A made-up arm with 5 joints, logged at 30 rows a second.
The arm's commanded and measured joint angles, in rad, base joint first. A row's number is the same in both.
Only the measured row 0 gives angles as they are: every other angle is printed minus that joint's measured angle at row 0.
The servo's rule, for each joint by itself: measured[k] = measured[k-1] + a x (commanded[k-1-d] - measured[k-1]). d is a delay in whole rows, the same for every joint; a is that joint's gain. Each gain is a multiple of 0.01, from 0.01 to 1. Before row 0 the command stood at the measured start. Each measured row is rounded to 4 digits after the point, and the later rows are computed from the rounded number. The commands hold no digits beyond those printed.
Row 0, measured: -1.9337 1.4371 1.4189 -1.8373 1.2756
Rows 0 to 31, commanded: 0.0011 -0.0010 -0.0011 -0.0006 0.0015; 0.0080 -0.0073 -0.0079 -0.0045 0.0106; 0.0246 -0.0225 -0.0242 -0.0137 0.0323; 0.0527 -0.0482 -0.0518 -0.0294 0.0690; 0.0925 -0.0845 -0.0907 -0.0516 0.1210; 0.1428 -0.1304 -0.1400 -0.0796 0.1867; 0.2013 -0.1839 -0.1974 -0.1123 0.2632; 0.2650 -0.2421 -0.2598 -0.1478 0.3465; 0.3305 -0.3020 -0.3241 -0.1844 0.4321; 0.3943 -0.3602 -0.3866 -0.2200 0.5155; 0.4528 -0.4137 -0.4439 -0.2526 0.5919; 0.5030 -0.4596 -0.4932 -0.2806 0.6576; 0.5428 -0.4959 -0.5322 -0.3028 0.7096; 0.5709 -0.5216 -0.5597 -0.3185 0.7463; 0.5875 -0.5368 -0.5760 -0.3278 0.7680; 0.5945 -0.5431 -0.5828 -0.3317 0.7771; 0.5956 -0.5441 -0.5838 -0.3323 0.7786; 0.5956 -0.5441 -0.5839 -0.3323 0.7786; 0.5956 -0.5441 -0.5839 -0.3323 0.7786; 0.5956 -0.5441 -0.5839 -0.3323 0.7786; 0.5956 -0.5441 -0.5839 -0.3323 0.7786; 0.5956 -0.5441 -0.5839 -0.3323 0.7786; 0.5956 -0.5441 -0.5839 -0.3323 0.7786; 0.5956 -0.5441 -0.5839 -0.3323 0.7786; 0.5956 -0.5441 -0.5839 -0.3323 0.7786; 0.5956 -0.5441 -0.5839 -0.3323 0.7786; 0.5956 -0.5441 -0.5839 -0.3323 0.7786; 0.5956 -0.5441 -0.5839 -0.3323 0.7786; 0.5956 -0.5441 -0.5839 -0.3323 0.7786; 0.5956 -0.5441 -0.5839 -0.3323 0.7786; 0.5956 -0.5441 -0.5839 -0.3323 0.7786; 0.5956 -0.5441 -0.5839 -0.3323 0.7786
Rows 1 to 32, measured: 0.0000 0.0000 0.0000 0.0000 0.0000; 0.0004 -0.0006 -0.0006 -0.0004 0.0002; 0.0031 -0.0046 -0.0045 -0.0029 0.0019; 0.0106 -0.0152 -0.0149 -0.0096 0.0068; 0.0253 -0.0347 -0.0345 -0.0219 0.0168; 0.0488 -0.0641 -0.0643 -0.0403 0.0335; 0.0817 -0.1032 -0.1044 -0.0647 0.0580; 0.1236 -0.1508 -0.1537 -0.0942 0.0908; 0.1731 -0.2047 -0.2099 -0.1274 0.1317; 0.2282 -0.2621 -0.2704 -0.1627 0.1798; 0.2863 -0.3200 -0.3320 -0.1982 0.2335; 0.3446 -0.3753 -0.3913 -0.2319 0.2908; 0.4000 -0.4250 -0.4453 -0.2621 0.3495; 0.4500 -0.4668 -0.4914 -0.2873 0.4071; 0.4923 -0.4991 -0.5276 -0.3066 0.4614; 0.5256 -0.5213 -0.5533 -0.3197 0.5105; 0.5497 -0.5342 -0.5689 -0.3271 0.5532; 0.5658 -0.5400 -0.5768 -0.3303 0.5893; 0.5762 -0.5424 -0.5806 -0.3315 0.6196; 0.5830 -0.5434 -0.5823 -0.3320 0.6450; 0.5874 -0.5438 -0.5831 -0.3322 0.6664; 0.5903 -0.5440 -0.5835 -0.3323 0.6844; 0.5922 -0.5441 -0.5837 -0.3323 0.6995; 0.5934 -0.5441 -0.5838 -0.3323 0.7122; 0.5942 -0.5441 -0.5839 -0.3323 0.7228; 0.5947 -0.5441 -0.5839 -0.3323 0.7317; 0.5950 -0.5441 -0.5839 -0.3323 0.7392; 0.5952 -0.5441 -0.5839 -0.3323 0.7455; 0.5953 -0.5441 -0.5839 -0.3323 0.7508; 0.5954 -0.5441 -0.5839 -0.3323 0.7552; 0.5955 -0.5441 -0.5839 -0.3323 0.7589; 0.5955 -0.5441 -0.5839 -0.3323 0.7621
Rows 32 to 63, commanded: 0.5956 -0.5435 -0.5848 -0.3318 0.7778; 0.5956 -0.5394 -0.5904 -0.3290 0.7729; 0.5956 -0.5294 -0.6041 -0.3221 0.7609; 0.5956 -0.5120 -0.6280 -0.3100 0.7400; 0.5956 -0.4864 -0.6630 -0.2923 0.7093; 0.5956 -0.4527 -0.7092 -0.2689 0.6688; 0.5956 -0.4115 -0.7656 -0.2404 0.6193; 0.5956 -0.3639 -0.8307 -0.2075 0.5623; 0.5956 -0.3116 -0.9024 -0.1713 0.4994; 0.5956 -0.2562 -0.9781 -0.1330 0.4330; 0.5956 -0.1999 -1.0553 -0.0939 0.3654; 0.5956 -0.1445 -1.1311 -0.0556 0.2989; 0.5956 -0.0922 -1.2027 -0.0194 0.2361; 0.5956 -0.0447 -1.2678 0.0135 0.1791; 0.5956 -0.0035 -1.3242 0.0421 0.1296; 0.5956 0.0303 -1.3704 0.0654 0.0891; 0.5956 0.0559 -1.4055 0.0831 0.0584; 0.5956 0.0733 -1.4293 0.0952 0.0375; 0.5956 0.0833 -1.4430 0.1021 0.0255; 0.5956 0.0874 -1.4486 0.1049 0.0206; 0.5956 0.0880 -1.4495 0.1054 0.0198; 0.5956 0.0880 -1.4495 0.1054 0.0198; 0.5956 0.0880 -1.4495 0.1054 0.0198; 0.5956 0.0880 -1.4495 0.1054 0.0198; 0.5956 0.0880 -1.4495 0.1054 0.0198; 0.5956 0.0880 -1.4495 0.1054 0.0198; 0.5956 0.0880 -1.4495 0.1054 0.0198; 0.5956 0.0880 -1.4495 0.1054 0.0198; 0.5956 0.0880 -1.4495 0.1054 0.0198; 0.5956 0.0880 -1.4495 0.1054 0.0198; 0.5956 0.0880 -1.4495 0.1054 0.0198; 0.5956 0.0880 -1.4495 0.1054 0.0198
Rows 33 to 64, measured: 0.5955 -0.5441 -0.5839 -0.3323 0.7647; 0.5955 -0.5437 -0.5844 -0.3320 0.7668; 0.5955 -0.5412 -0.5876 -0.3301 0.7678; 0.5955 -0.5342 -0.5963 -0.3251 0.7667; 0.5955 -0.5211 -0.6131 -0.3157 0.7624; 0.5955 -0.5006 -0.6395 -0.3012 0.7539; 0.5955 -0.4723 -0.6764 -0.2812 0.7403; 0.5955 -0.4364 -0.7237 -0.2559 0.7209; 0.5955 -0.3936 -0.7804 -0.2259 0.6955; 0.5955 -0.3452 -0.8451 -0.1920 0.6641; 0.5955 -0.2927 -0.9156 -0.1554 0.6271; 0.5955 -0.2379 -0.9896 -0.1173 0.5852; 0.5955 -0.1828 -1.0646 -0.0790 0.5394; 0.5955 -0.1293 -1.1378 -0.0420 0.4909; 0.5955 -0.0794 -1.2067 -0.0076 0.4410; 0.5955 -0.0346 -1.2690 0.0232 0.3912; 0.5955 0.0037 -1.3227 0.0494 0.3429; 0.5955 0.0345 -1.3666 0.0703 0.2974; 0.5955 0.0574 -1.3998 0.0857 0.2558; 0.5955 0.0727 -1.4227 0.0959 0.2190; 0.5955 0.0814 -1.4364 0.1015 0.1873; 0.5955 0.0853 -1.4433 0.1039 0.1605; 0.5955 0.0869 -1.4466 0.1048 0.1380; 0.5955 0.0875 -1.4481 0.1052 0.1191; 0.5955 0.0878 -1.4488 0.1053 0.1032; 0.5955 0.0879 -1.4492 0.1054 0.0899; 0.5955 0.0880 -1.4494 0.1054 0.0787; 0.5955 0.0880 -1.4495 0.1054 0.0693; 0.5955 0.0880 -1.4495 0.1054 0.0614; 0.5955 0.0880 -1.4495 0.1054 0.0547; 0.5955 0.0880 -1.4495 0.1054 0.0491; 0.5955 0.0880 -1.4495 0.1054 0.0444
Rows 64 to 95, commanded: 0.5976 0.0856 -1.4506 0.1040 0.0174; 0.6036 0.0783 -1.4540 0.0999 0.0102; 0.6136 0.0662 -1.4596 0.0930 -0.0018; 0.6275 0.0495 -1.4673 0.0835 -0.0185; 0.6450 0.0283 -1.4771 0.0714 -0.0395; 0.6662 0.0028 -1.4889 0.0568 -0.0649; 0.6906 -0.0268 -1.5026 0.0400 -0.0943; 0.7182 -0.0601 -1.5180 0.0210 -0.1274; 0.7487 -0.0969 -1.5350 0.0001 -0.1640; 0.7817 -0.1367 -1.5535 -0.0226 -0.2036; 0.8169 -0.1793 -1.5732 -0.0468 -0.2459; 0.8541 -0.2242 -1.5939 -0.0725 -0.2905; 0.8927 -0.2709 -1.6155 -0.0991 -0.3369; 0.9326 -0.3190 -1.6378 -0.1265 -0.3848; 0.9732 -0.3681 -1.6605 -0.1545 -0.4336; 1.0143 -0.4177 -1.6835 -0.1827 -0.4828; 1.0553 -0.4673 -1.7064 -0.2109 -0.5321; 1.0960 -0.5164 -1.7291 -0.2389 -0.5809; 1.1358 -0.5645 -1.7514 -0.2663 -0.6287; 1.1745 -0.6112 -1.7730 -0.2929 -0.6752; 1.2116 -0.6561 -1.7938 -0.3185 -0.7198; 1.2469 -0.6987 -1.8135 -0.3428 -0.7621; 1.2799 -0.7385 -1.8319 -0.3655 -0.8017; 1.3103 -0.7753 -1.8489 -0.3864 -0.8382; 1.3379 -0.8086 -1.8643 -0.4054 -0.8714; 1.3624 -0.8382 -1.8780 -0.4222 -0.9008; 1.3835 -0.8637 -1.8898 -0.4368 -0.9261; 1.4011 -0.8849 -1.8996 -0.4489 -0.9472; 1.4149 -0.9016 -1.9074 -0.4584 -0.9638; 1.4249 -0.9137 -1.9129 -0.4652 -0.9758; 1.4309 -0.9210 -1.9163 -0.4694 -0.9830; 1.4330 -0.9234 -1.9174 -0.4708 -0.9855
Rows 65 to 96, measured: 0.5955 0.0880 -1.4495 0.1054 0.0405; 0.5962 0.0866 -1.4501 0.1045 0.0368; 0.5988 0.0817 -1.4522 0.1016 0.0325; 0.6040 0.0726 -1.4561 0.0963 0.0270; 0.6122 0.0590 -1.4620 0.0884 0.0197; 0.6237 0.0409 -1.4700 0.0779 0.0102; 0.6386 0.0184 -1.4800 0.0648 -0.0018; 0.6568 -0.0083 -1.4920 0.0494 -0.0166; 0.6783 -0.0389 -1.5058 0.0318 -0.0343; 0.7029 -0.0731 -1.5213 0.0121 -0.0551; 0.7305 -0.1106 -1.5384 -0.0094 -0.0789; 0.7607 -0.1511 -1.5568 -0.0326 -0.1056; 0.7934 -0.1942 -1.5765 -0.0573 -0.1352; 0.8282 -0.2395 -1.5972 -0.0832 -0.1675; 0.8647 -0.2864 -1.6187 -0.1100 -0.2023; 0.9027 -0.3346 -1.6409 -0.1376 -0.2393; 0.9418 -0.3836 -1.6635 -0.1656 -0.2783; 0.9815 -0.4330 -1.6862 -0.1937 -0.3189; 1.0216 -0.4822 -1.7089 -0.2217 -0.3608; 1.0616 -0.5308 -1.7314 -0.2494 -0.4037; 1.1011 -0.5782 -1.7534 -0.2764 -0.4471; 1.1398 -0.6242 -1.7748 -0.3025 -0.4907; 1.1773 -0.6682 -1.7953 -0.3275 -0.5341; 1.2132 -0.7097 -1.8147 -0.3511 -0.5769; 1.2472 -0.7484 -1.8328 -0.3730 -0.6187; 1.2789 -0.7839 -1.8495 -0.3931 -0.6591; 1.3081 -0.8159 -1.8646 -0.4111 -0.6978; 1.3345 -0.8441 -1.8780 -0.4270 -0.7343; 1.3578 -0.8682 -1.8894 -0.4406 -0.7684; 1.3778 -0.8879 -1.8989 -0.4516 -0.7997; 1.3943 -0.9031 -1.9063 -0.4600 -0.8279; 1.4071 -0.9137 -1.9116 -0.4658 -0.8527
